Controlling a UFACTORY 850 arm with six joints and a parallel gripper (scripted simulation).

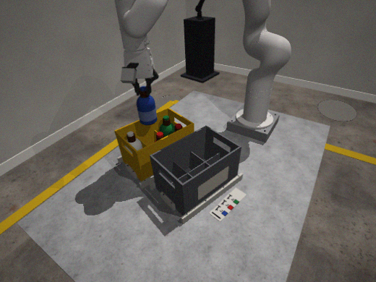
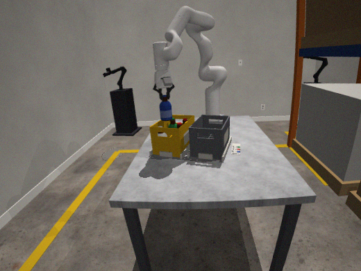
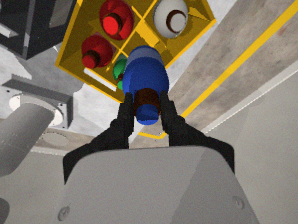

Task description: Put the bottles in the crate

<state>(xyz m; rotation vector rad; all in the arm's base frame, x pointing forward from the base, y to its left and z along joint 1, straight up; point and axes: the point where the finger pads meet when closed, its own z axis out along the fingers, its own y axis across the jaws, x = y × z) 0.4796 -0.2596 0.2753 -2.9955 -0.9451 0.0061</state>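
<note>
My hand is 70 mm above the blue-label bottle. From my hand the other things lie so: white-label bottle 240 mm below, 90 mm ahead, 20 mm to the right; red bottle 240 mm below, 80 mm to the left, 20 mm ahead; yellow crate 240 mm below, 40 mm to the left, 10 mm ahead.
</note>
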